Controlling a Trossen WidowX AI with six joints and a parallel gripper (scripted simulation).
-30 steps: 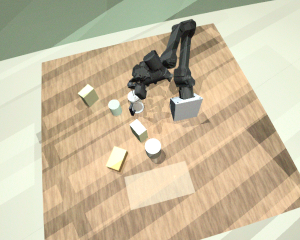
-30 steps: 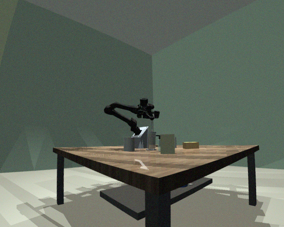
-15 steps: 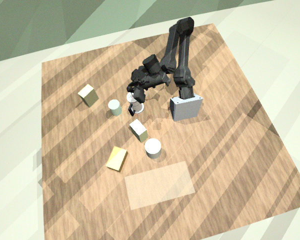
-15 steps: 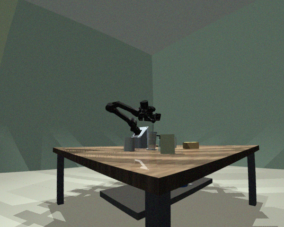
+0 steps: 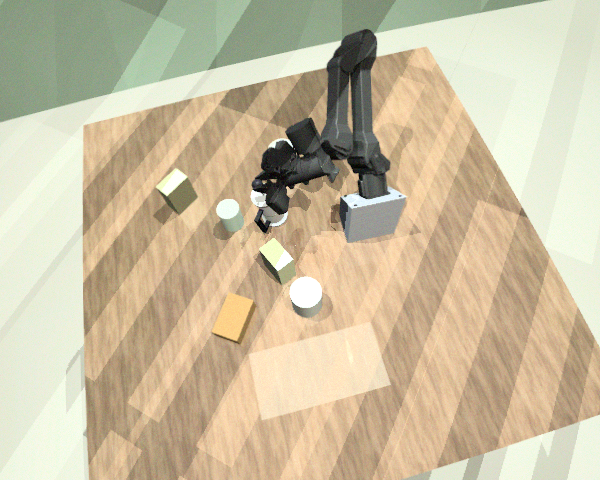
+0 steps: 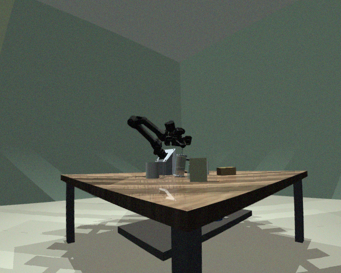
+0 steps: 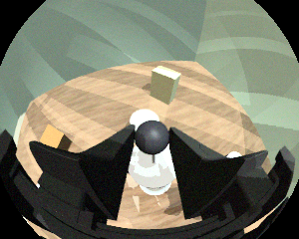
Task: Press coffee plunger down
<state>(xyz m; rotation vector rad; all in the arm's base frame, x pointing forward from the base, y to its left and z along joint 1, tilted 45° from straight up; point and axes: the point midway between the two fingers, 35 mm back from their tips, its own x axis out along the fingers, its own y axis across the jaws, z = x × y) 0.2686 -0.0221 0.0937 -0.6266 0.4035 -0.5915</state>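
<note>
Now: the coffee press 10 cm below my gripper tip, 1 cm to the left of it and 1 cm behind it. From my gripper tip the other things lie so: pale green cylinder: 16 cm below, 9 cm ahead, 3 cm to the right; then orange box: 27 cm to the left, 17 cm below, 15 cm ahead.
</note>
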